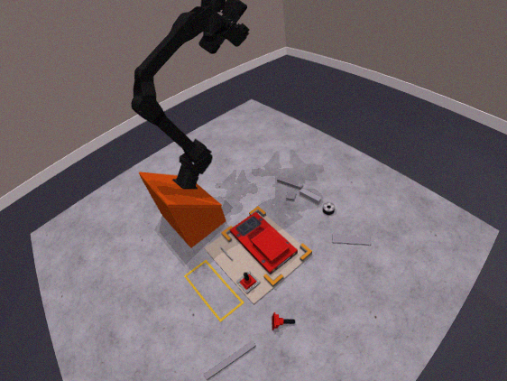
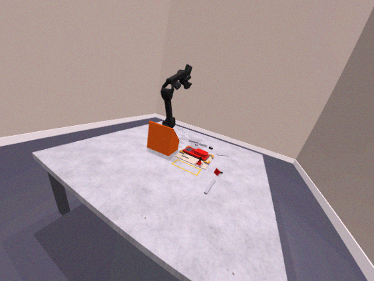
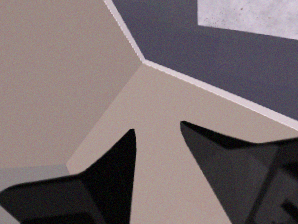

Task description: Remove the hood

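The red hood lies 48 cm below my gripper tip, 43 cm ahead of it and 34 cm to the right of it. Also, from my gripper tip: beige base plate (50 cm below, 40 cm ahead, 36 cm to the right); then small wheel (51 cm below, 47 cm ahead, 10 cm to the right).
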